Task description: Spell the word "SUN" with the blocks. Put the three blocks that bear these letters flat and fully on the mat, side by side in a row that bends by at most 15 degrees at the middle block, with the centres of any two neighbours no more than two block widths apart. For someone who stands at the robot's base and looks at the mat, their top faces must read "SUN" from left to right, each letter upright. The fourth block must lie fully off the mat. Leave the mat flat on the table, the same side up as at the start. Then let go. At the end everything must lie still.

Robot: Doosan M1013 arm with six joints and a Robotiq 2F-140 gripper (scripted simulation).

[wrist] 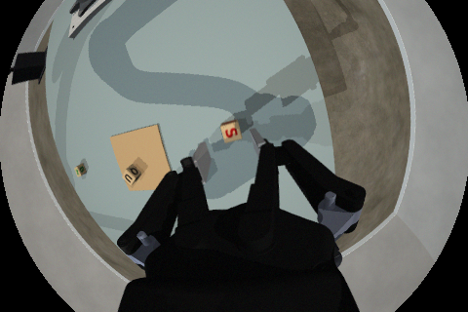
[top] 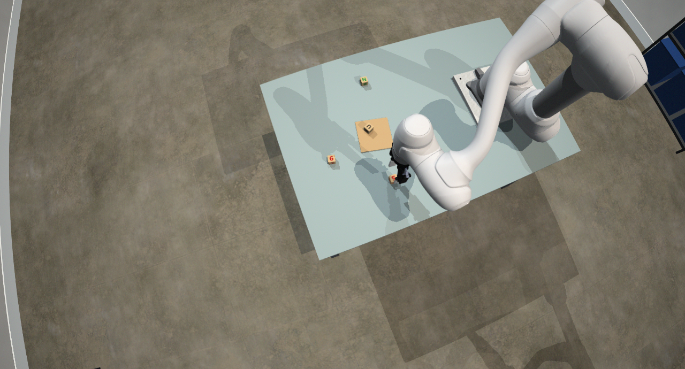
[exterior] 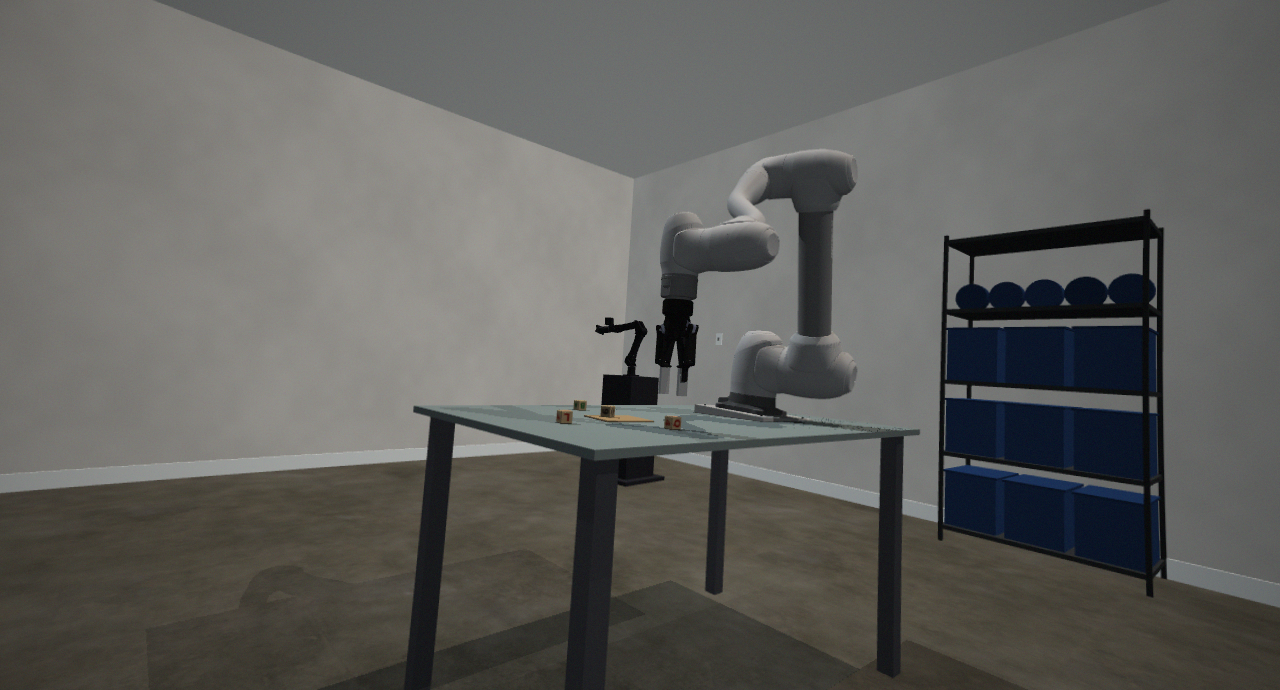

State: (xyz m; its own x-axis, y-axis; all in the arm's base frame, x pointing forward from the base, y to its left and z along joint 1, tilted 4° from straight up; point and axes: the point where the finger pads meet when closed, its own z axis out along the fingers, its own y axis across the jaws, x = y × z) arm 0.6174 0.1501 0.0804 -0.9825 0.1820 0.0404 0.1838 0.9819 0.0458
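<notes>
The S block lies 10 cm below my hand. Also, from my hand: N block (10 cm behind, 45 cm to the right, 10 cm below); mat (3 cm behind, 20 cm to the right, 11 cm below); 6 block (18 cm ahead, 18 cm to the right, 10 cm below).
</notes>
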